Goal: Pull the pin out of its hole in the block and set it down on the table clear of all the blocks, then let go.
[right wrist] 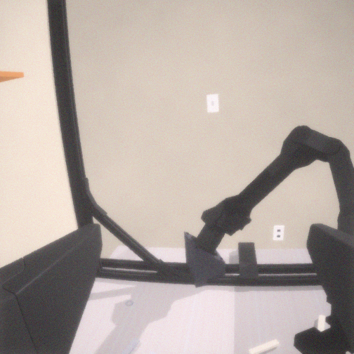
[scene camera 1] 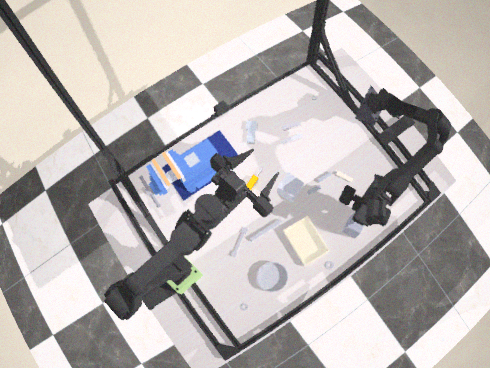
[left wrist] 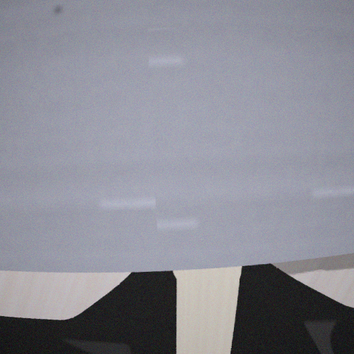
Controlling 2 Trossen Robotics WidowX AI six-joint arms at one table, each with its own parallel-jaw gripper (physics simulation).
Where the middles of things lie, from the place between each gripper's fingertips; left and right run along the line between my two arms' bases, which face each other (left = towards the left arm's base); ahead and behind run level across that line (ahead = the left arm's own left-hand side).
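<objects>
The grey round object (scene camera 1: 272, 276) is 5 cm behind my left hand and 36 cm to the right of it. As for that same left hand, it is 20 cm to the left of the cream box (scene camera 1: 303, 236), 6 cm past it and 1 cm below it. Going by its middle, the cream box is nearer to my left hand than to my right hand.
From my right hand, the grey round object is 410 mm below, 200 mm ahead and 130 mm to the right. The cream box is 410 mm below my right hand as well, 180 mm ahead of it and 30 mm to the left of it.
</objects>
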